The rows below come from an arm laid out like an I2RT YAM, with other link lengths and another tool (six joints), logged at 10 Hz.
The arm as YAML. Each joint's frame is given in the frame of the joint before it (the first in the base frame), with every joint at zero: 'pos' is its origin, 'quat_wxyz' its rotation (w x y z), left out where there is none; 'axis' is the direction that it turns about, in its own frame. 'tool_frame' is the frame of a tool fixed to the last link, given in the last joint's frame.
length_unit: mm
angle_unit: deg
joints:
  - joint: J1
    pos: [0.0, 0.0, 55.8]
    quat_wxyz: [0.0, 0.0, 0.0, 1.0]
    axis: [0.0, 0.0, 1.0]
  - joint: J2
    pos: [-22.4, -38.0, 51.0]
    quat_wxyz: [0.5, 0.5, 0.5, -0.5]
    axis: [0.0, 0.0, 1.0]
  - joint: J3
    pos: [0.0, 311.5, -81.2]
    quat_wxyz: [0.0, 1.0, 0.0, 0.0]
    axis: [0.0, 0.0, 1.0]
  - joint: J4
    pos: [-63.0, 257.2, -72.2]
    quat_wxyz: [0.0, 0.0, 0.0, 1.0]
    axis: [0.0, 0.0, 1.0]
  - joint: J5
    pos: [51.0, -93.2, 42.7]
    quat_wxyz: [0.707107, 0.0, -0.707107, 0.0]
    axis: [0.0, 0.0, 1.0]
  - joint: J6
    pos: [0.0, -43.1, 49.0]
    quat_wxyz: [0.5, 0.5, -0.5, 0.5]
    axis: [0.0, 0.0, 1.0]
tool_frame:
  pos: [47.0, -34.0, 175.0]
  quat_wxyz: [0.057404, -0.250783, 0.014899, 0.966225]
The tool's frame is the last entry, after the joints.
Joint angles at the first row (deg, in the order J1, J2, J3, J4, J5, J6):
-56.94 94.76 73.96 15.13 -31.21 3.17
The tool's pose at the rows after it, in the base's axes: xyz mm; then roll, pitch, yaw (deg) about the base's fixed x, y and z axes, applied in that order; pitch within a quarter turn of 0, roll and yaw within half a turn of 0:
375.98 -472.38 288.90 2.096 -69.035 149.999
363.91 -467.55 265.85 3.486 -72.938 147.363
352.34 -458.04 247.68 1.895 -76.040 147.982
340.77 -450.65 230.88 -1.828 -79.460 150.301
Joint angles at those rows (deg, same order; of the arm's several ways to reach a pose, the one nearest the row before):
-57.52 94.98 73.76 11.89 -29.05 1.48
-57.50 93.95 72.14 8.20 -27.31 -0.58
-57.50 92.40 70.07 5.40 -26.18 -1.32
-57.48 91.37 69.16 1.71 -24.65 -1.71

